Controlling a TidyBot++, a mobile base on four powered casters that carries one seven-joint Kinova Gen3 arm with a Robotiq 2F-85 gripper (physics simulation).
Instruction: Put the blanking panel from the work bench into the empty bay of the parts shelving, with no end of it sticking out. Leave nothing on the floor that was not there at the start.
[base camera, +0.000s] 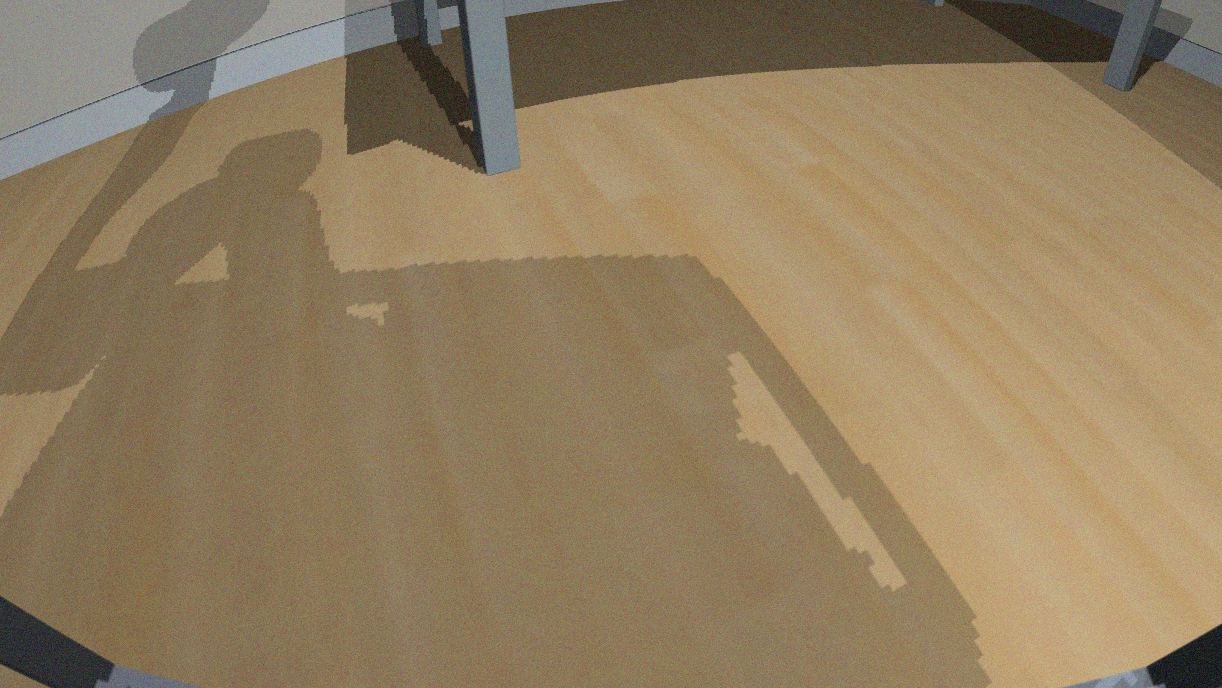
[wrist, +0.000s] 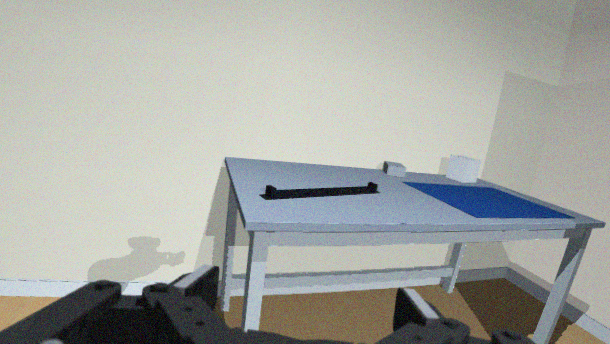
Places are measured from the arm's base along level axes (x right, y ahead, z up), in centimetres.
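Pixels of known places: gripper, fingertip midpoint: (wrist: 305, 297).
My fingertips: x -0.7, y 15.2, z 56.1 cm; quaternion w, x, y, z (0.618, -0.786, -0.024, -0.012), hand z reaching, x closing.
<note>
Ahead of a thing's pixels: the offset from my fingertips to its middle. "spot": to the spot under its first point. Level surfaces: height alone.
A long thin black piece with a raised block at each end, which looks like the blanking panel {spot: dx +0.2, dy +86.3, dz -18.1 cm} (wrist: 322, 192), lies on the left part of the grey work bench {dz -19.5 cm} (wrist: 320, 214) in the wrist view. In the base camera view, a leg of the work bench (base camera: 491, 94) shows at the top. My gripper (wrist: 305, 297) is open, its fingers wide apart at the bottom of the wrist view. It is apart from the bench and the panel, with no object between the fingertips. The parts shelving does not show in either view.
A blue mat {dz -19.3 cm} (wrist: 492, 201) lies on the right part of the bench. A small grey block {dx +34.9, dy +150.3, dz -17.0 cm} (wrist: 395, 169) and a white box {dx +76.6, dy +164.6, dz -13.1 cm} (wrist: 463, 168) stand along its back edge. Another bench leg {spot: dx +116.0, dy +115.3, dz -85.1 cm} (base camera: 1133, 47) stands at the upper right. A wall (wrist: 125, 100) rises behind the bench.
</note>
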